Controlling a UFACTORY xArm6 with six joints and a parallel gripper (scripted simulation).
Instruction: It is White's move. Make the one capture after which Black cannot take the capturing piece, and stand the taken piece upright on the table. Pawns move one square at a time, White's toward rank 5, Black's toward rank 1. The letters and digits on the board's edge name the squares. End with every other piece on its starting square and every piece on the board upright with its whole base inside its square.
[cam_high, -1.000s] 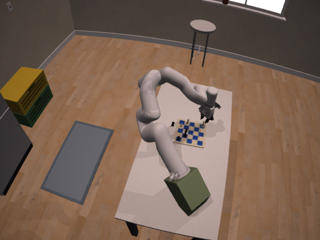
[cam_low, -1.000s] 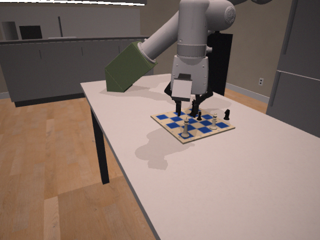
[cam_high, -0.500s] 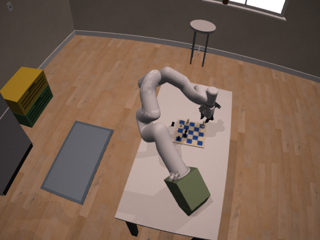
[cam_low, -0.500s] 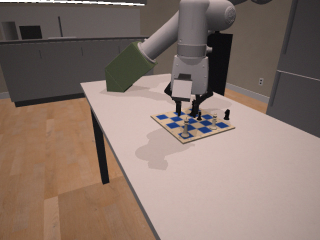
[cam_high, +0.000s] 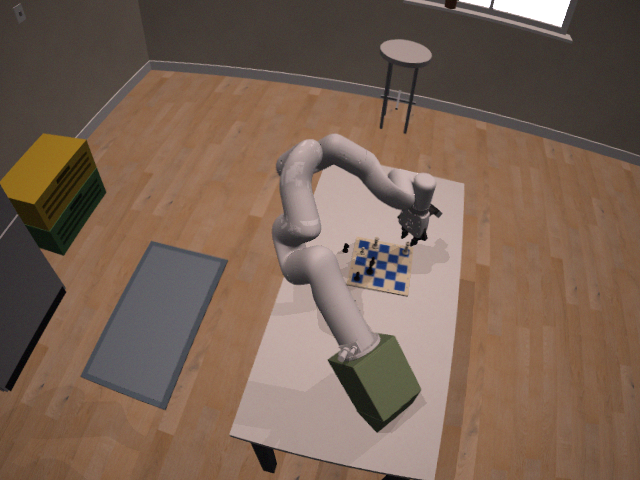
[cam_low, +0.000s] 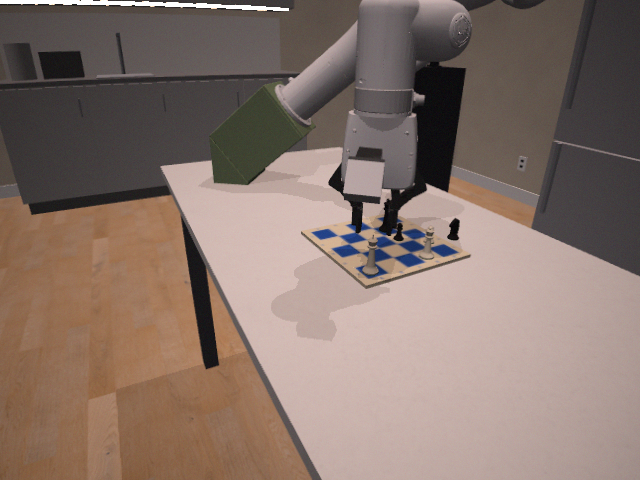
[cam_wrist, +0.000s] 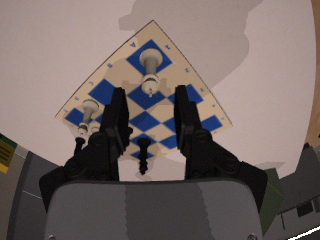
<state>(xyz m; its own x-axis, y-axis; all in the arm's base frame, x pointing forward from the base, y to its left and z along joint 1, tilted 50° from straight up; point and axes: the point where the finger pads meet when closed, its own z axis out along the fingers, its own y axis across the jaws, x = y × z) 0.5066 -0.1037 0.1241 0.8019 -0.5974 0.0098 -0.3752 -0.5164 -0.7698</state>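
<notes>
My gripper is now 6 cm above the white piece. The rest, counted from my hand: black pawn: 10 cm behind, 10 cm to the left, 8 cm below; blue-and-tan chessboard: 9 cm behind, 6 cm to the left, 9 cm below; tall black piece: 14 cm behind, 9 cm to the left, 6 cm below.
</notes>
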